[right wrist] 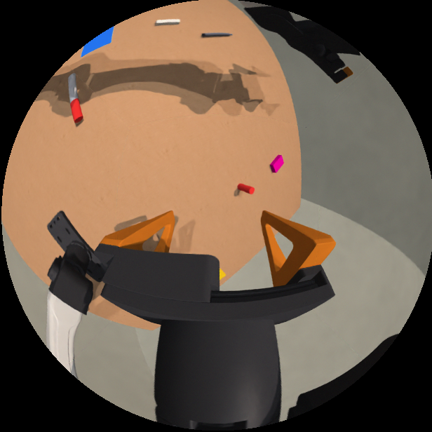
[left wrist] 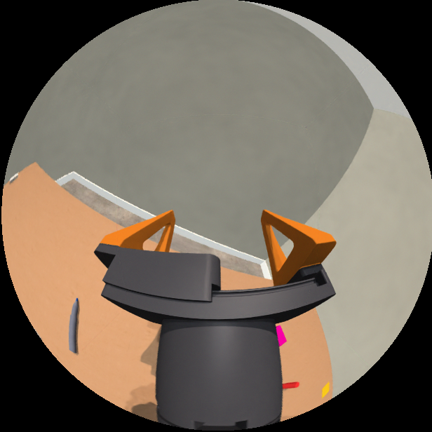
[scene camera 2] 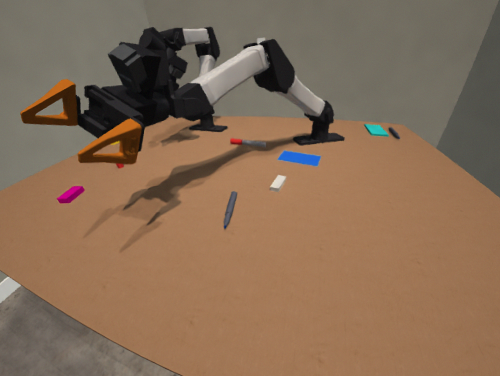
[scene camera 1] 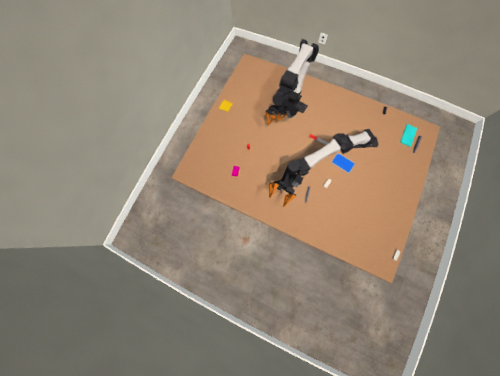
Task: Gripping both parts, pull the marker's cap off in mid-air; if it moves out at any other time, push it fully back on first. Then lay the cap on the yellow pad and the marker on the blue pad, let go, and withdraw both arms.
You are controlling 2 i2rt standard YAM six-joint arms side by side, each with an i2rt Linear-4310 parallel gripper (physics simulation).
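Places are measured from the left arm's base along level axes (x ahead, y right, z down), in centimetres.
Pixels of known places: left gripper, fingertip midpoint: (scene camera 2: pixel 49 137) (scene camera 1: pixel 276 202); right gripper, fingertip midpoint: (scene camera 1: pixel 273 122); left arm's base at its link origin: (scene camera 2: pixel 318 139) (scene camera 1: pixel 362 142); right arm's base at its link origin: (scene camera 2: pixel 207 128) (scene camera 1: pixel 292 103).
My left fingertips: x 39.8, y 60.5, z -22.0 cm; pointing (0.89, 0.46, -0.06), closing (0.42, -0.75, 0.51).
Note:
For each thing: its top centre in the pictures, then the offset to it from my left fingertips.
- grey body at its top centre: (scene camera 2: pixel 248 140) (scene camera 1: pixel 320 139) dx -42.8, dy -32.2, dz +20.0 cm
- red cap at its top centre: (scene camera 2: pixel 236 139) (scene camera 1: pixel 313 136) dx -45.3, dy -28.3, dz +19.9 cm
- yellow pad at its top centre: (scene camera 1: pixel 225 105) dx -74.4, dy +29.6, dz +21.9 cm
- blue pad at its top centre: (scene camera 2: pixel 299 157) (scene camera 1: pixel 343 162) dx -26.7, dy -45.8, dz +21.9 cm
- loose red cylinder at its top centre: (scene camera 1: pixel 248 145) dx -40.4, dy +14.5, dz +17.2 cm
- magenta block at its top centre: (scene camera 2: pixel 69 192) (scene camera 1: pixel 235 170) dx -24.9, dy +23.6, dz +20.5 cm
- white block at its top centre: (scene camera 2: pixel 278 181) (scene camera 1: pixel 327 183) dx -13.5, dy -33.8, dz +20.8 cm
- grey pen at its top centre: (scene camera 2: pixel 229 206) (scene camera 1: pixel 307 194) dx -6.8, dy -20.5, dz +20.5 cm
- teal pad at its top centre: (scene camera 2: pixel 375 129) (scene camera 1: pixel 409 135) dx -43.6, dy -93.0, dz +21.2 cm
- dark pen at its top centre: (scene camera 1: pixel 418 144) dx -36.3, dy -96.7, dz +20.2 cm
The marker, with a grey body (scene camera 1: pixel 322 141) (scene camera 2: pixel 254 144) (right wrist: pixel 73 86) and a red cap (scene camera 1: pixel 313 136) (scene camera 2: pixel 236 141) (right wrist: pixel 76 111) on one end, lies on the table beside the left arm's base. The yellow pad (scene camera 1: pixel 226 105) (left wrist: pixel 325 390) (right wrist: pixel 222 274) lies at the far left in scene camera 1. The blue pad (scene camera 1: pixel 343 163) (scene camera 2: pixel 300 158) (right wrist: pixel 99 42) lies near the marker. My left gripper (scene camera 1: pixel 278 200) (scene camera 2: pixel 51 137) (left wrist: pixel 217 214) is open and empty, high near the table's edge. My right gripper (scene camera 1: pixel 275 120) (right wrist: pixel 217 215) is open and empty above the table, away from the marker.
A loose red cylinder (scene camera 1: pixel 248 146) (right wrist: pixel 246 188) and a magenta block (scene camera 1: pixel 235 171) (scene camera 2: pixel 70 194) lie left of centre. A white block (scene camera 1: pixel 327 183) (scene camera 2: pixel 278 183) and a grey pen (scene camera 1: pixel 307 194) (scene camera 2: pixel 230 209) lie near the blue pad. A teal pad (scene camera 1: pixel 409 135) lies beside a dark pen (scene camera 1: pixel 417 144).

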